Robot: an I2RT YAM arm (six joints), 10 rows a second.
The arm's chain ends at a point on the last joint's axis. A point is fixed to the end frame.
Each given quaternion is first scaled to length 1.
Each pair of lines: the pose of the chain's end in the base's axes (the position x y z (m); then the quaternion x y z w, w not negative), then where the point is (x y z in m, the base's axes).
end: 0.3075, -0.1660, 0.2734, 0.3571, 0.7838, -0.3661, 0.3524
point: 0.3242 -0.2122 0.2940
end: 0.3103, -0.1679, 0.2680, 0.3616, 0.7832, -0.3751, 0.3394
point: 0.3264 -0.2144 0.2883
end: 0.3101, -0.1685, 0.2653, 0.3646, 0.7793, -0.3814, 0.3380
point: 0.3256 -0.2150 0.2861
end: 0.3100, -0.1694, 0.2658, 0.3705, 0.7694, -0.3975, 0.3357
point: 0.3243 -0.2158 0.2877
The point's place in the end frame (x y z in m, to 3 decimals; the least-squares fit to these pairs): -0.039 -0.015 0.033
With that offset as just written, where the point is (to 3 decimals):
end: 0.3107, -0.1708, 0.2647, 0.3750, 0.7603, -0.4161, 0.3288
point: 0.324 -0.217 0.288
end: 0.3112, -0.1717, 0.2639, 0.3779, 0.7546, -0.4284, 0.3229
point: 0.324 -0.218 0.288
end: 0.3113, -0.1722, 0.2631, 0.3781, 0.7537, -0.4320, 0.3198
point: 0.324 -0.218 0.287
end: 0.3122, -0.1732, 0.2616, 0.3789, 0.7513, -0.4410, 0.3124
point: 0.324 -0.219 0.286
